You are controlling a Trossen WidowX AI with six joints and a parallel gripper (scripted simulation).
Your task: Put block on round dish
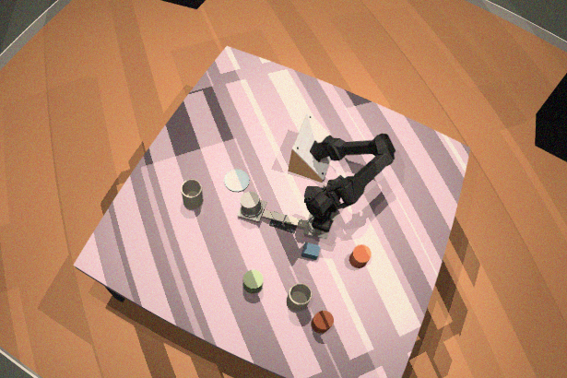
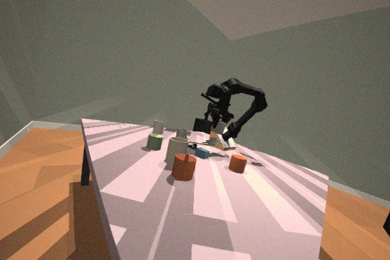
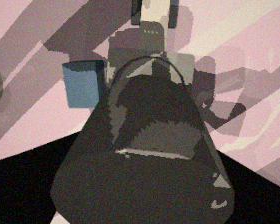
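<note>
My gripper tip is now 7 cm above the grey block and 1 cm to the left of it. Round my gripper tip: blue block 14 cm below, 8 cm ahead; green cylinder 27 cm ahead, 14 cm to the right, 12 cm below; pale blue round dish 37 cm to the right, 15 cm below, 8 cm behind.
</note>
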